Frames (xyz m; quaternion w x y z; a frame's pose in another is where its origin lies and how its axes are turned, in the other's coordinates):
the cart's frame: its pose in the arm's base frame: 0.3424 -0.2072 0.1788 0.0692 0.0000 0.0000 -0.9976
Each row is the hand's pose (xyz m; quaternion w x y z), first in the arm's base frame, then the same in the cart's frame.
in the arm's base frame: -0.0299 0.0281 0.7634 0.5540 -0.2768 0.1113 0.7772
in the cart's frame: 0.3362 -0.2844 0.5846 0.7370 0.1302 0.2684 -0.6065
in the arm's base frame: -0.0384 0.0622 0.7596 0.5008 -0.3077 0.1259 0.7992
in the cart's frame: 0.3400 -0.3194 0.5808 0.7626 0.1469 0.2982 -0.5549
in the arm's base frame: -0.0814 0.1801 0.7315 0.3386 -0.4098 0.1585 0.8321
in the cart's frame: 0.3663 -0.4421 0.5527 0.8066 0.1865 0.3978 -0.3954
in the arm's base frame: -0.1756 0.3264 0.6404 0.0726 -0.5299 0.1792 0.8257
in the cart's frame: 0.4394 -0.6000 0.4616 0.8187 0.2154 0.5162 -0.1296
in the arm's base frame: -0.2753 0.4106 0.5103 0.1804 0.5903 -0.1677 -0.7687
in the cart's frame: 0.5265 -0.6972 0.3315 0.7793 0.2081 0.5773 0.1268
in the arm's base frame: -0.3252 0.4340 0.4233 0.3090 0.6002 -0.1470 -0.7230
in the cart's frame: 0.5727 -0.7272 0.2445 0.7426 0.1882 0.5886 0.2582
